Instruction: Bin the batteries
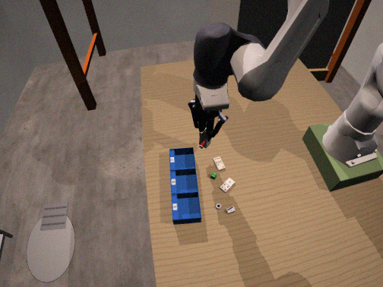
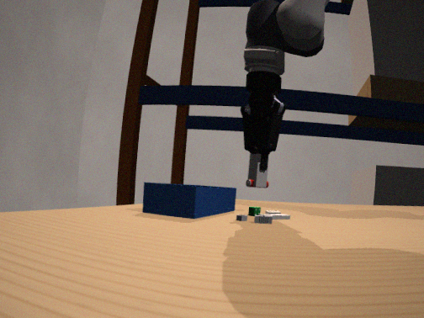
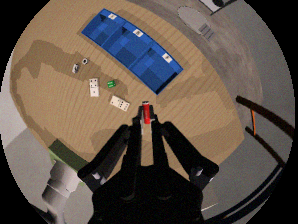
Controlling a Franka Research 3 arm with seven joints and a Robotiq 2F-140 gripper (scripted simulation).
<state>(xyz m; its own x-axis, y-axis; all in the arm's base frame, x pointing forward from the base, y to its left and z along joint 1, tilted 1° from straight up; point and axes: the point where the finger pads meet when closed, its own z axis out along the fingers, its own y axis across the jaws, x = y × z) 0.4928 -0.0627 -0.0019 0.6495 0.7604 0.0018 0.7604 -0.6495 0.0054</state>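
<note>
The blue bin lies 130 mm to the left of my hand, 80 mm ahead of it and 60 mm below it. Round my hand: grey ring: 210 mm to the left, 80 mm below, 30 mm behind; red battery: 30 mm below; green cube: 100 mm to the left, 80 mm below, 20 mm behind.
</note>
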